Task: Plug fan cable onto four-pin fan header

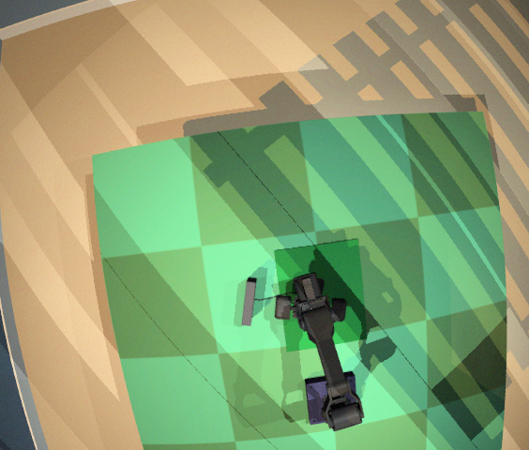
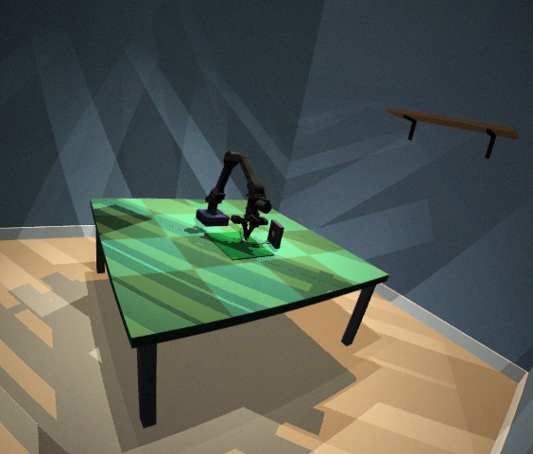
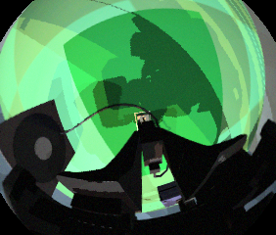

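Right now the dark plug is 1 cm behind my gripper tip and 1 cm above it. From my gripper tip the other things lie so: black fan 15 cm to the left, 2 cm ahead, 2 cm above; then white four-pin header 4 cm below, 1 cm behind; then green board 5 cm to the right, 5 cm below, 1 cm ahead.
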